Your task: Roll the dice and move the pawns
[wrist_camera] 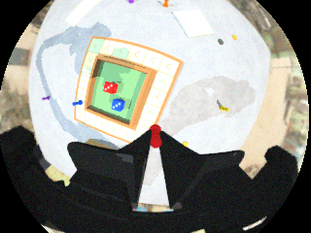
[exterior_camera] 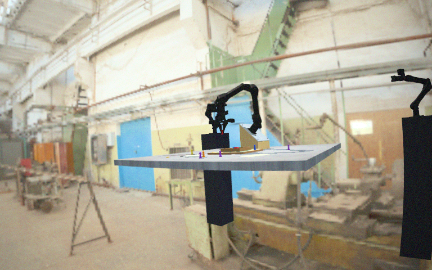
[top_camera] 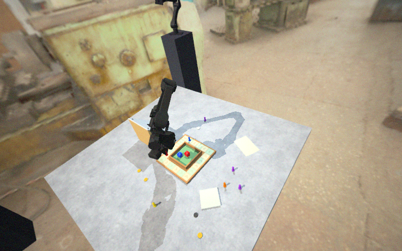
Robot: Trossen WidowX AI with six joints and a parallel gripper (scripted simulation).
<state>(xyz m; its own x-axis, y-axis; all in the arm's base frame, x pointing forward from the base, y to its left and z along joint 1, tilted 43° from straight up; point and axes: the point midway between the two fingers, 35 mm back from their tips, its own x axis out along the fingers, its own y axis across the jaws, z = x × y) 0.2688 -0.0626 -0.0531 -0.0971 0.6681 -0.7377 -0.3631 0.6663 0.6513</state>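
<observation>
The blue pawn lies 22 cm to the left of my gripper tip, 12 cm below it and 8 cm behind it. The rest, counted from my gripper tip: red pawn (1 cm above); then yellow pawn (21 cm to the right, 13 cm below, 12 cm ahead); then orange pawn (33 cm ahead, 13 cm to the left, 13 cm below).
</observation>
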